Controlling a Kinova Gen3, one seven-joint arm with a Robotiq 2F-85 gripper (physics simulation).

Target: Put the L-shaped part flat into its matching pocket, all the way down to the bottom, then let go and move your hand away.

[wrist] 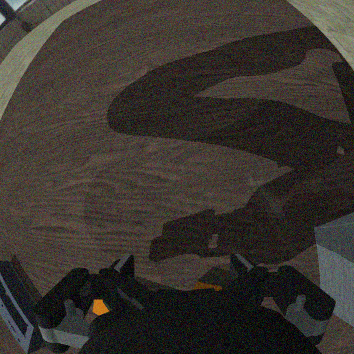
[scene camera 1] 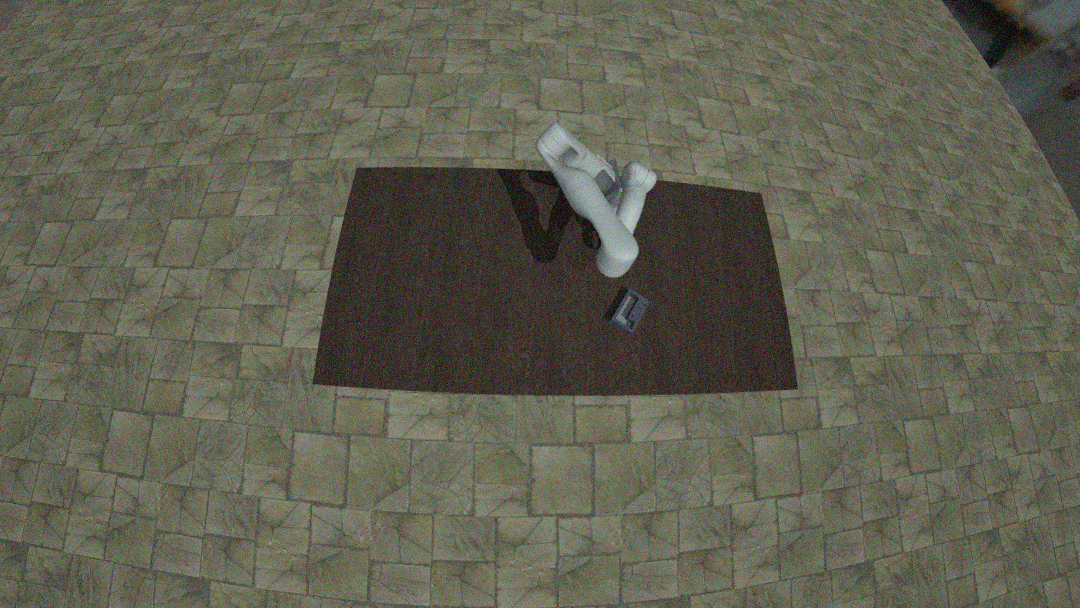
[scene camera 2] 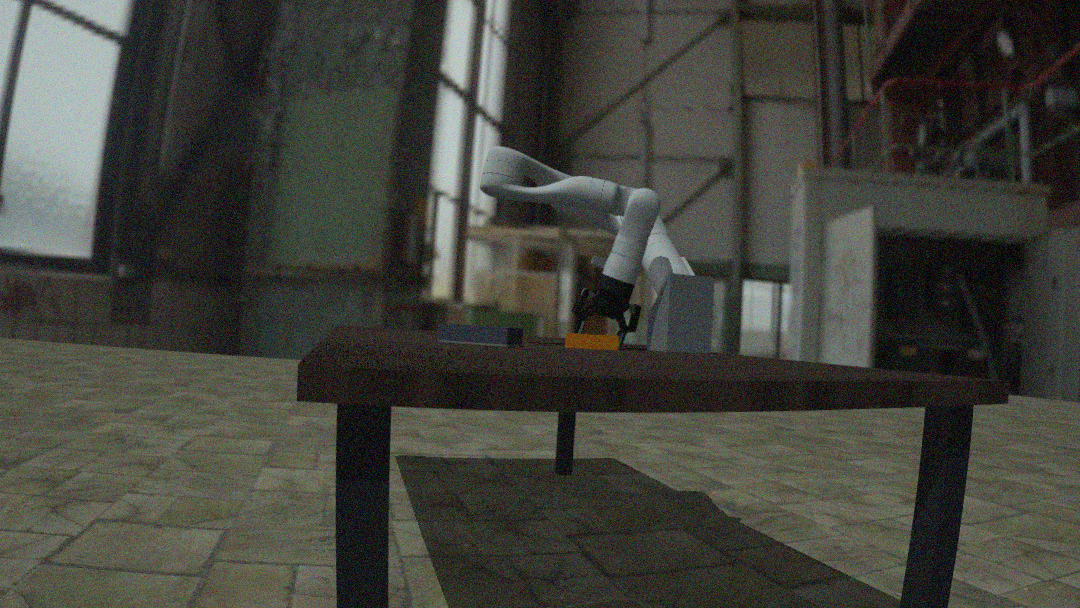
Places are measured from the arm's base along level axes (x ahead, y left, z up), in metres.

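Pixels of known places: gripper, fingertip midpoint: (wrist: 182, 265) (scene camera 1: 595, 239); arm's base, link origin: (scene camera 1: 604, 179) (scene camera 2: 679, 295).
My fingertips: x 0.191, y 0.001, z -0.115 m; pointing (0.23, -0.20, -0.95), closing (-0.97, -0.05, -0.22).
Observation:
Ahead of a thing's pixels: the offset from my fingertips to its top centre.
The orange L-shaped part @[0.024 m ahead, 0.041 m left, 0.016 m up] (scene camera 2: 592, 342) lies flat on the dark wooden table (scene camera 1: 452, 302) (scene camera 2: 528, 378) (wrist: 88, 140). In the wrist view only two small orange patches of the part (wrist: 100, 306) (wrist: 208, 286) show behind the gripper body. My gripper (scene camera 2: 605, 321) (wrist: 182, 265) is open and empty. It hangs low, right over the part, with a finger on either side. The arm hides both in the overhead view. The grey block with the L-shaped pocket @[0.271 m ahead, 0.139 m left, 0.023 m up] (scene camera 1: 628, 310) (scene camera 2: 479, 334) (wrist: 14, 309) stands apart from them on the table.
The white arm (scene camera 1: 596, 204) (scene camera 2: 574, 196) bends over the table's back half and casts a dark shadow (wrist: 228, 116). Its grey base pedestal (scene camera 2: 684, 314) (wrist: 337, 267) stands close beside the gripper. Stone floor surrounds the table.

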